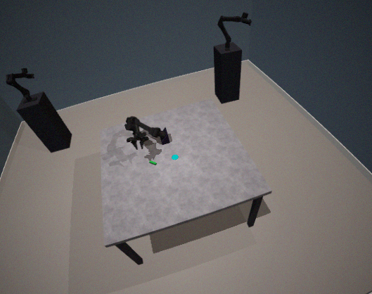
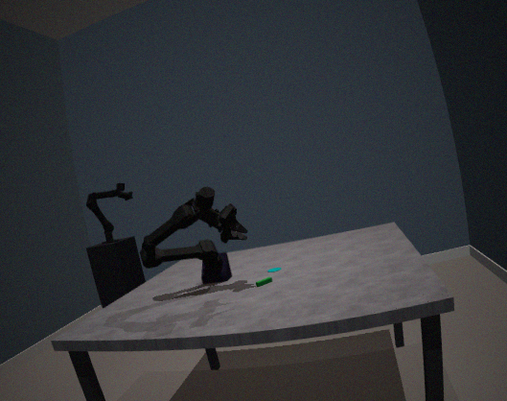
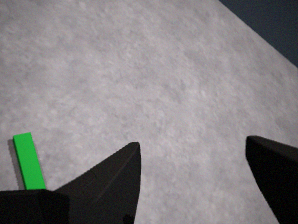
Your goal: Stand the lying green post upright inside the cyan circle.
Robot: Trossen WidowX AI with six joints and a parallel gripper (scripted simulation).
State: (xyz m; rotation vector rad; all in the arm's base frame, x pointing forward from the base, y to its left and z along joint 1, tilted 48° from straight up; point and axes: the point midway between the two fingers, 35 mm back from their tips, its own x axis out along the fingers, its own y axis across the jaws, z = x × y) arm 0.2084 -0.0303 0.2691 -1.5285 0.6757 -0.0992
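Right now the green post is 200 mm below my gripper tip, 60 mm to the left of it and 10 mm ahead of it. The rest, counted from my gripper tip: cyan circle: 270 mm to the left, 210 mm below.
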